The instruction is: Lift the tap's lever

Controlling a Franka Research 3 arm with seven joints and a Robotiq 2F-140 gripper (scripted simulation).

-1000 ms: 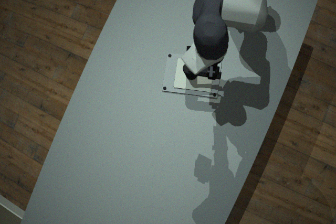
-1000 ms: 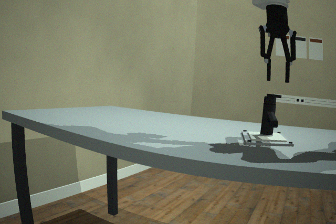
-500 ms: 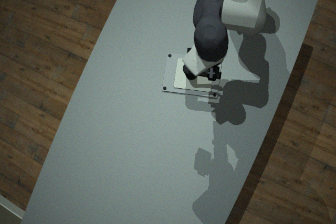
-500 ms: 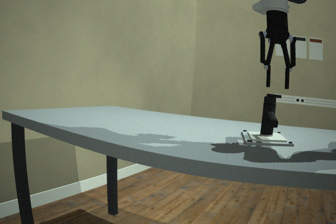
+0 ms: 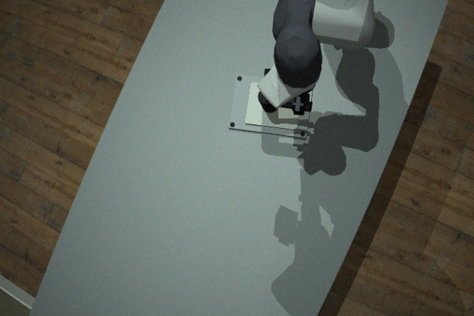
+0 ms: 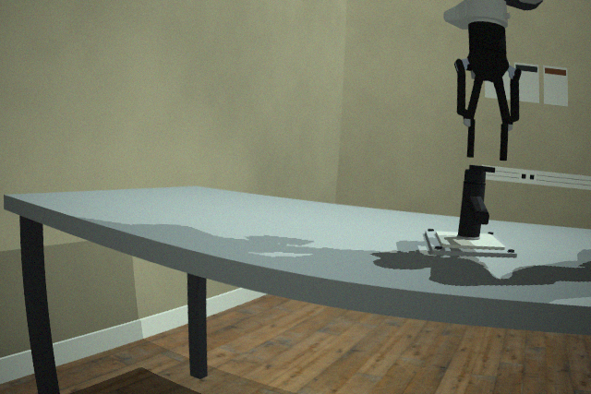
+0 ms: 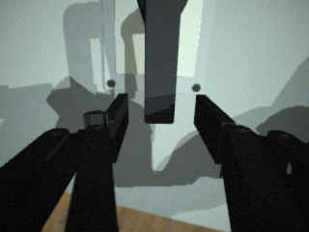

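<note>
Now: the lever 50 mm below my hand, 40 mm to the right of it and 10 mm ahead of it. The rest, counted from my hand: tap (90 mm below, 60 mm to the right, 20 mm ahead).
</note>
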